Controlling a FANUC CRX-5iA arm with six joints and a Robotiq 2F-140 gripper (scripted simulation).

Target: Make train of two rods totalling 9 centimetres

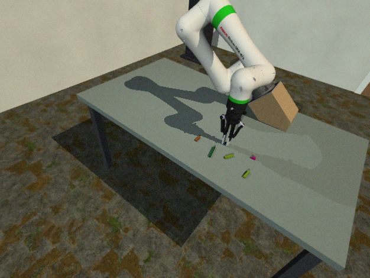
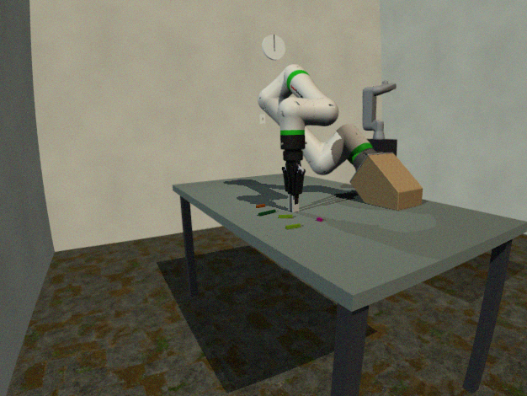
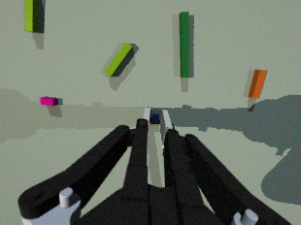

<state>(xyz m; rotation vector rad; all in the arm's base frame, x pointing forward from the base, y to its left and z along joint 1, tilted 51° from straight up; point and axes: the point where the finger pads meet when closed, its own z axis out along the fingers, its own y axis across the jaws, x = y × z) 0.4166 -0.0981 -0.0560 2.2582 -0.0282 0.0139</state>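
The blue rod is 30 mm below my hand. From my hand the other things lie so: orange rod: 70 mm ahead, 140 mm to the right, 30 mm below; then magenta rod: 10 mm ahead, 170 mm to the left, 30 mm below; then green rod: 100 mm ahead, 30 mm to the right, 30 mm below.
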